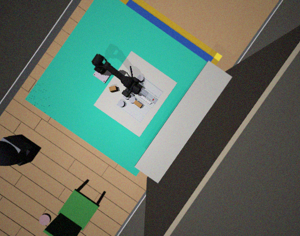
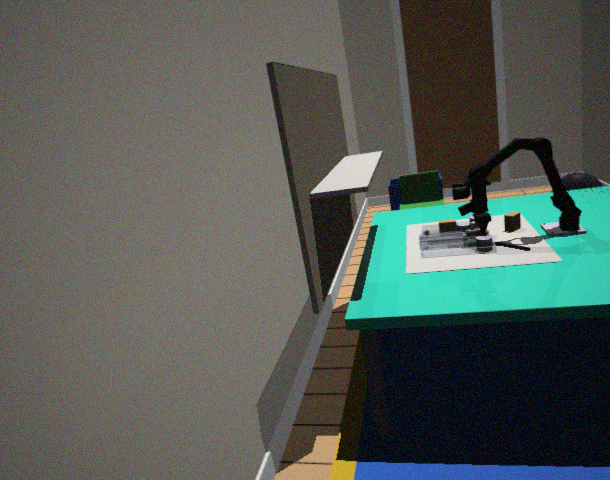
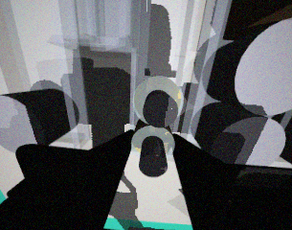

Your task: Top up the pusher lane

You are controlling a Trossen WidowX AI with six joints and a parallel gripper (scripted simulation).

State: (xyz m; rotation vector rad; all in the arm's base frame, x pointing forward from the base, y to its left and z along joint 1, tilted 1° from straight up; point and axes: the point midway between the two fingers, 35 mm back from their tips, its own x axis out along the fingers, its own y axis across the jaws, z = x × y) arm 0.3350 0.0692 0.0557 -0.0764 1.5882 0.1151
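My gripper tip is now 14 cm short of the clear lane rack, 4 cm to the right of it and 1 cm above it. Also, from my gripper tip: black stick 11 cm to the left, 11 cm behind, 3 cm below.
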